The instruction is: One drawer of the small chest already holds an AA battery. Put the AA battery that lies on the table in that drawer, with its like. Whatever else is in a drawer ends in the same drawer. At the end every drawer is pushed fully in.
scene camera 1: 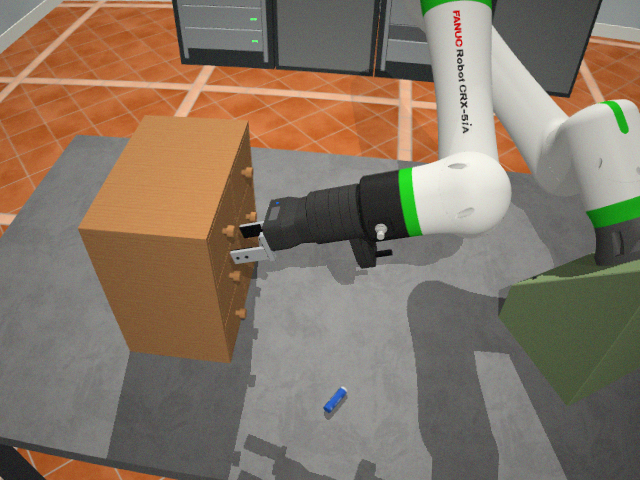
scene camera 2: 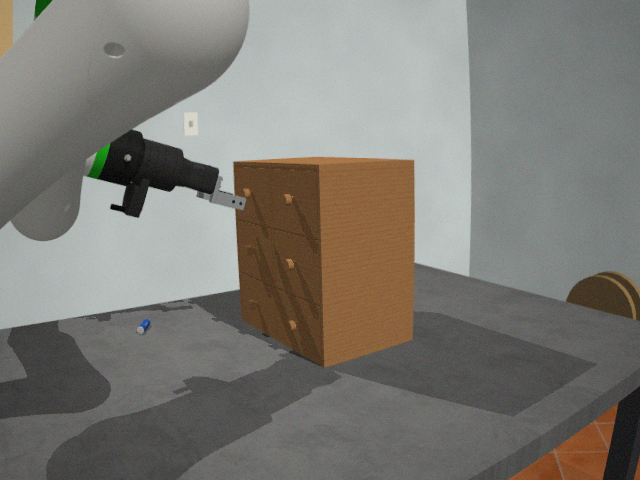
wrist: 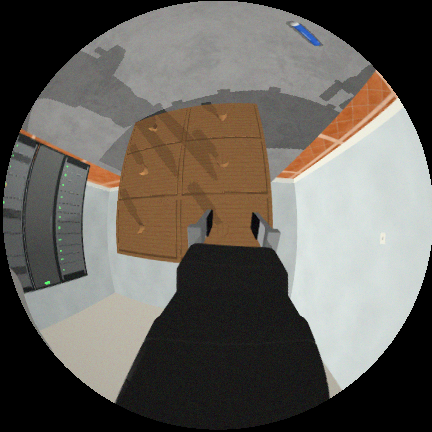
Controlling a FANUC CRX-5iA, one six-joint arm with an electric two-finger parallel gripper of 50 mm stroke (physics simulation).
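The small wooden chest (scene camera 1: 160,175) (scene camera 2: 367,248) (wrist: 225,147) has two columns of three drawers with round knobs. All the drawer fronts look flush; the drawers' insides, with the other battery, are hidden. My gripper (scene camera 1: 238,243) (scene camera 2: 241,201) (wrist: 231,218) is open and empty. It points at the top drawer of the column nearer scene camera 1, with its fingertips close to that drawer's knob (scene camera 1: 228,230) (scene camera 2: 246,192). In the wrist view the knob shows faintly between the fingers. The blue AA battery (scene camera 1: 335,399) (scene camera 2: 143,326) (wrist: 306,34) with a whitish end lies on the table, apart from the chest.
The grey table (scene camera 1: 320,330) (scene camera 2: 465,330) carries the chest. A green angular block (scene camera 1: 573,330) stands at the right in scene camera 1, beneath the arm's base. Dark cabinets (scene camera 1: 325,33) (wrist: 45,210) stand on the tiled floor behind the table.
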